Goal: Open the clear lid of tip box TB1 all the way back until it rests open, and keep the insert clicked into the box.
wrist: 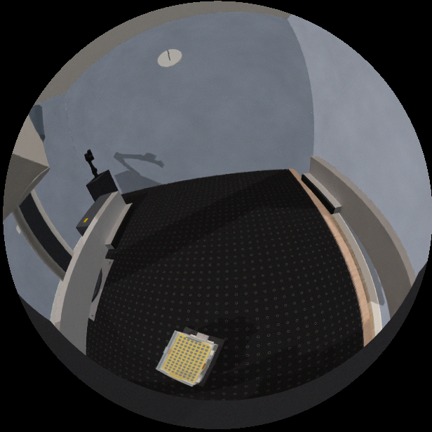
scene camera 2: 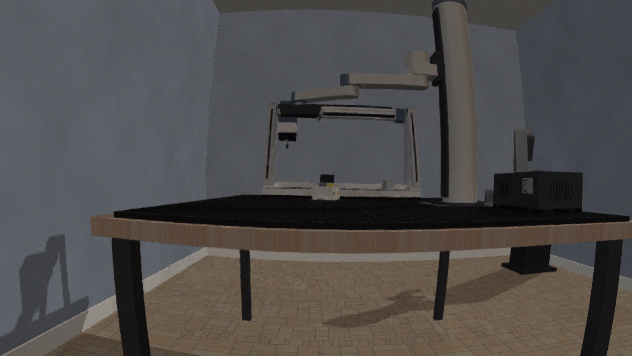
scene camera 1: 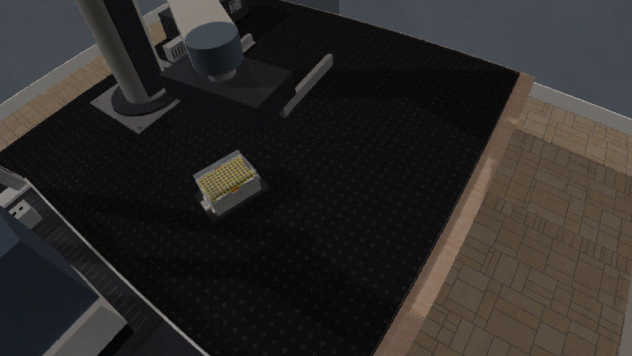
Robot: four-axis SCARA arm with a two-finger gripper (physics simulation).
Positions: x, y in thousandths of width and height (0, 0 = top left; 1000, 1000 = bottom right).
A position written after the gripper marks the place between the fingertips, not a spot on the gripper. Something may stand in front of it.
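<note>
The gripper (wrist: 494, 413) shares the scene with a dark equipment box (scene camera 2: 854, 560) and a clear lid (scene camera 1: 357, 493). The wrist view also shows the lid (wrist: 425, 832).
</note>
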